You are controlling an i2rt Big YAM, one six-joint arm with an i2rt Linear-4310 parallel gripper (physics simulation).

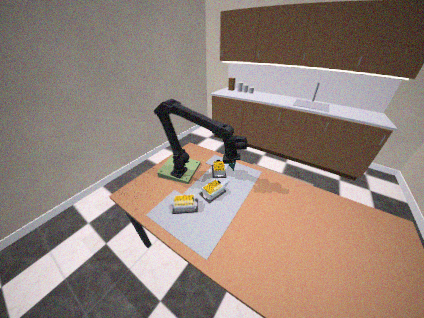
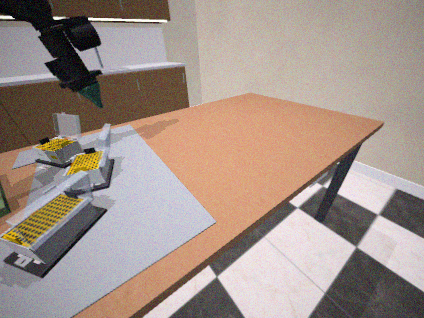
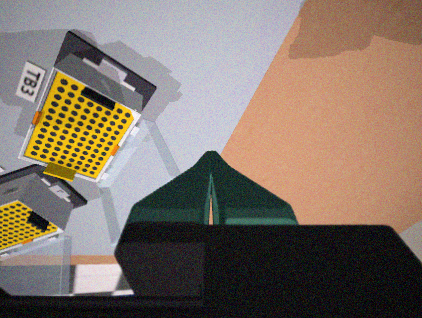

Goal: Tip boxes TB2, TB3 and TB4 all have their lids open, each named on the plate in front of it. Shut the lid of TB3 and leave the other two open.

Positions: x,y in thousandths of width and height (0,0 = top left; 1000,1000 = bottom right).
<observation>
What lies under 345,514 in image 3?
A clear lid.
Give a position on a grey mat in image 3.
489,215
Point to a grey mat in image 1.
475,731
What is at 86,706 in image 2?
A clear lid.
</observation>
